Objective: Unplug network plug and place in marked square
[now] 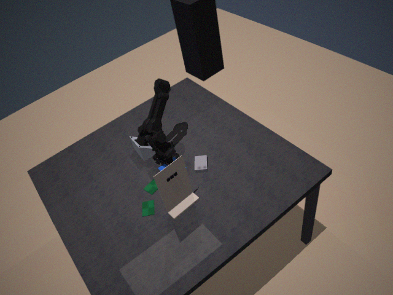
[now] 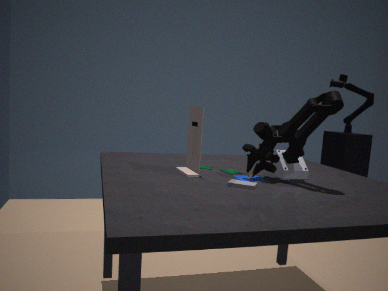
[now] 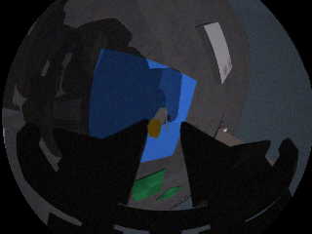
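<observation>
Right now my gripper tip is right at the network plug. Also, from my gripper tip: blue marked square (2 cm below, 1 cm behind); then grey panel (23 cm ahead, 12 cm to the right, 12 cm above); then pale grey flat block (13 cm to the left, 10 cm ahead, 1 cm below).
</observation>
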